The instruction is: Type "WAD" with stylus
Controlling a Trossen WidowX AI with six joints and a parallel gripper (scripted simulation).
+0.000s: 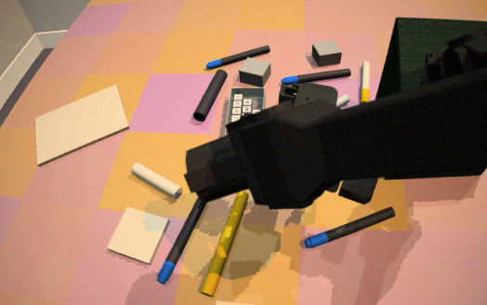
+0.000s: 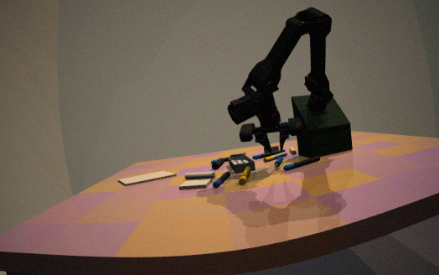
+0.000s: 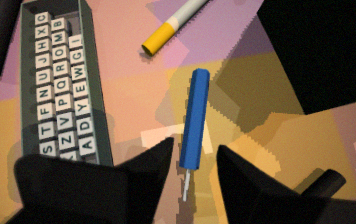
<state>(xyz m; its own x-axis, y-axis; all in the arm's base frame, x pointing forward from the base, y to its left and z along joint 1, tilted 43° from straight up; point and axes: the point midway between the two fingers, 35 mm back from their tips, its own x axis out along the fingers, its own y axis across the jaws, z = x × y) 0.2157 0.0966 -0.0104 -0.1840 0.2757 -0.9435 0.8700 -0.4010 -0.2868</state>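
The stylus is 4 cm below my gripper tip. Also, from my gripper tip: yellow marker (13 cm ahead, 9 cm to the left, 3 cm below); then black cylinder (15 cm ahead, 20 cm to the right, 3 cm below); then white cylinder (24 cm ahead, 2 cm to the right, 3 cm below).
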